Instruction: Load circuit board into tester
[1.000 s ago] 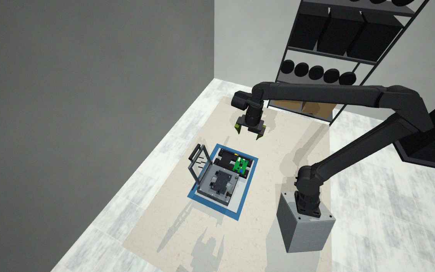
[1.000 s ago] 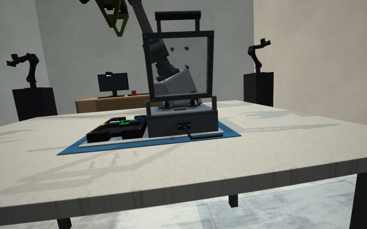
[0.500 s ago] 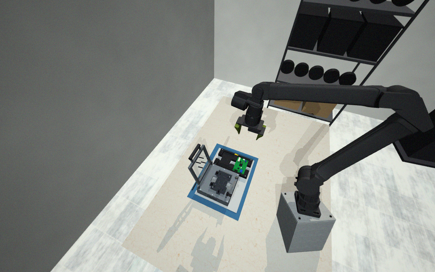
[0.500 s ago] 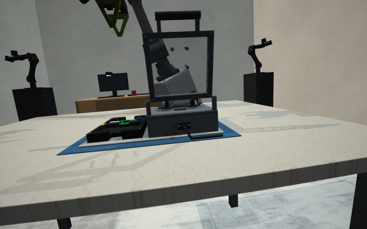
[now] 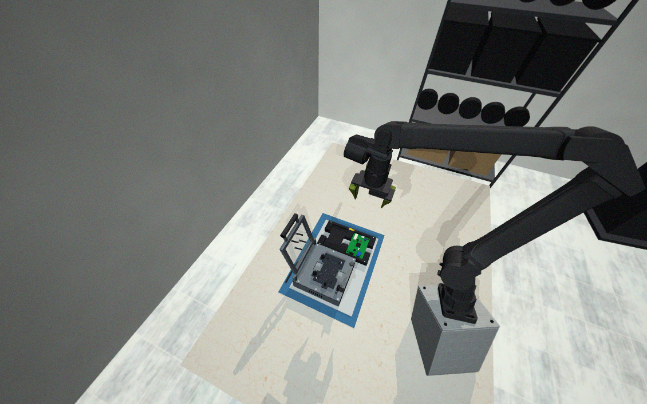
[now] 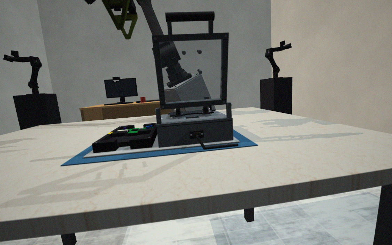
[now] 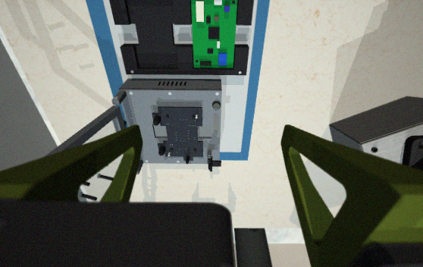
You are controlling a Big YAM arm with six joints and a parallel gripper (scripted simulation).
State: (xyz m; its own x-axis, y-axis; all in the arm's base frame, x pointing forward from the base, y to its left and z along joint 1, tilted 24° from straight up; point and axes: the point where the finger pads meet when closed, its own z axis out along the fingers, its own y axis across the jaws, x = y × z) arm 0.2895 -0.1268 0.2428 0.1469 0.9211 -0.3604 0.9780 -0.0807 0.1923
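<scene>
My hand is 290 mm above the green circuit board. Also, from my hand: latch hook (30 mm ahead, 230 mm to the left, 220 mm below); dark plate (90 mm ahead, 160 mm to the left, 240 mm below); clear lid (210 mm ahead, 140 mm to the left, 130 mm below).
</scene>
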